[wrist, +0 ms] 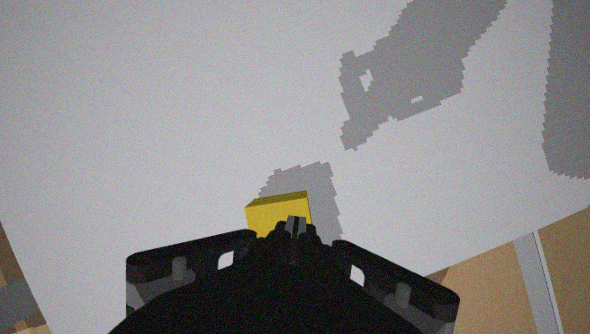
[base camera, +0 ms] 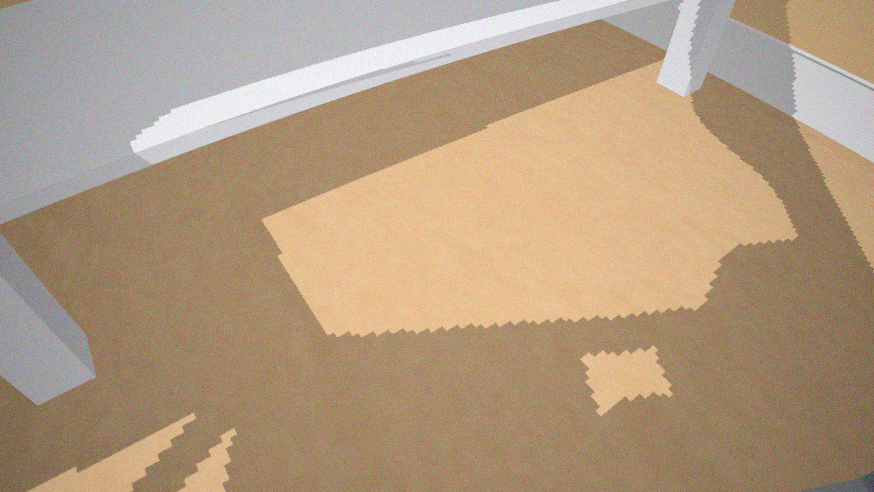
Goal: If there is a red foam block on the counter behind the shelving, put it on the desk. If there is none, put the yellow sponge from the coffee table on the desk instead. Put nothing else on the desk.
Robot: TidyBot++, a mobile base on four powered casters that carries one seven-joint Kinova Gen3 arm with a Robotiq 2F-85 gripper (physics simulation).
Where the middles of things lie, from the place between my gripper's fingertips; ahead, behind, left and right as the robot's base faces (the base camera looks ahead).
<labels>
The yellow sponge (wrist: 262, 214) lies 4 cm behind my hand, 1 cm to the left of it and 7 cm below it.
</labels>
